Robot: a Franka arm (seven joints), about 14 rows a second.
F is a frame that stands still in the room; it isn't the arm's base.
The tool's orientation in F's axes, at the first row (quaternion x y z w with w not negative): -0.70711 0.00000 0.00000 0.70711
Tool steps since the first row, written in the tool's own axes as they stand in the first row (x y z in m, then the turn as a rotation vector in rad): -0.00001 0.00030 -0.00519 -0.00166 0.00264 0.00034; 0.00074 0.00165 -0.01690 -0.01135 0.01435 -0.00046; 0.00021 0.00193 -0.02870 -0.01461 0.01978 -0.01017; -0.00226 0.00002 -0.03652 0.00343 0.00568 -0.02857
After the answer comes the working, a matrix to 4 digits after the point.
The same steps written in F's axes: -0.00001 -0.00519 -0.00030 -0.00166 0.00034 -0.00264; 0.00074 -0.01690 -0.00165 -0.01135 -0.00046 -0.01435; 0.00021 -0.02870 -0.00193 -0.01461 -0.01017 -0.01978; -0.00226 -0.03652 -0.00002 0.00343 -0.02857 -0.00568
The tool's axes in the first row as the columns of a matrix, in F's axes (rounded; the answer above uses it unrounded):
1.0000 0.0000 0.0000
0.0000 0.0000 1.0000
0.0000 -1.0000 0.0000

